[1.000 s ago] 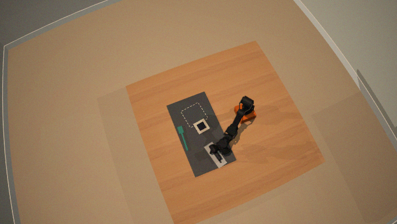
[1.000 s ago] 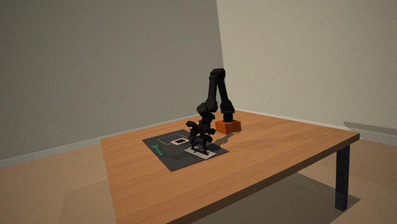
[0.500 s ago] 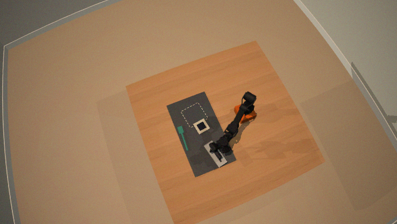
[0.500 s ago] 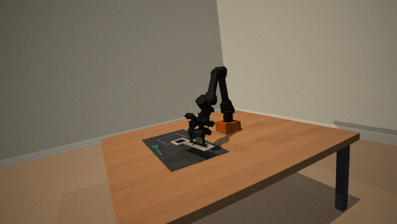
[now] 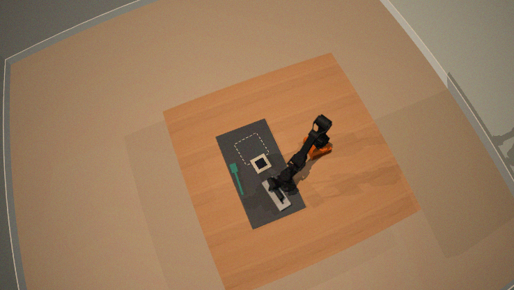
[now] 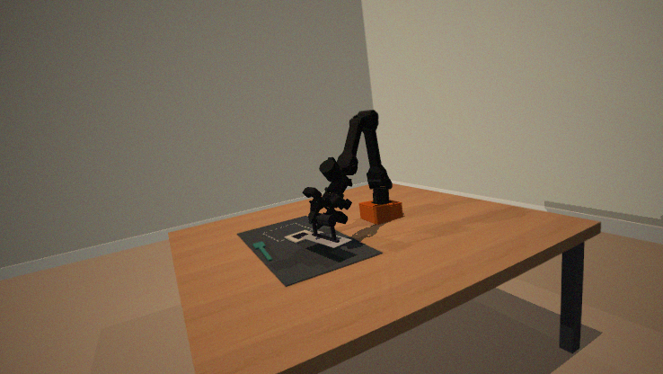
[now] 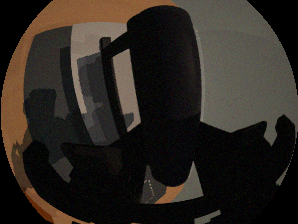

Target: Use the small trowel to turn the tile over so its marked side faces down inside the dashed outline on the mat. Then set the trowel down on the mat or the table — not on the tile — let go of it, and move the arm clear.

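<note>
Right now my gripper tip is 2 cm past the dark mat, 16 cm to the left of it and 12 cm above it. From my gripper tip the other things lie so: tile 5 cm behind, 20 cm to the right, 10 cm below; then grey trowel 3 cm behind, 1 cm below.
</note>
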